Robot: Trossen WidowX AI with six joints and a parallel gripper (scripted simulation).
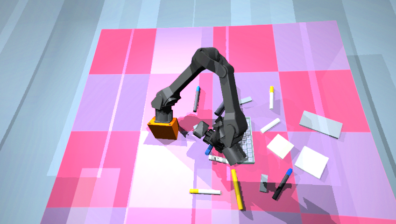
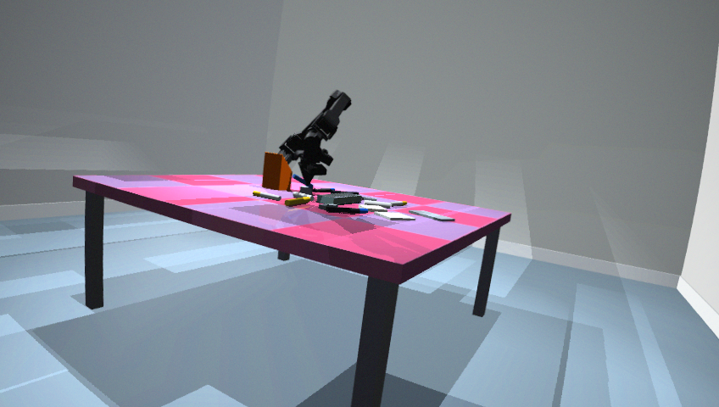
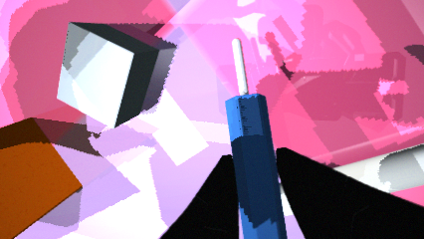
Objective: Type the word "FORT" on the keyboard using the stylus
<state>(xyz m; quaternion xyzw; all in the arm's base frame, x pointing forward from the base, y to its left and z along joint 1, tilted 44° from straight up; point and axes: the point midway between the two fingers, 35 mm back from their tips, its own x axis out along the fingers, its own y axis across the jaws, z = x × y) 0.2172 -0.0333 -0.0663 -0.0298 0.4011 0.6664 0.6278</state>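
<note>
Right now my gripper tip is 10 mm to the right of the blue stylus and 10 mm above it. The rest, counted from my gripper tip: yellow stick (160 mm to the right, 110 mm ahead, 40 mm below); grey block (450 mm ahead, 150 mm to the left, 50 mm below).
</note>
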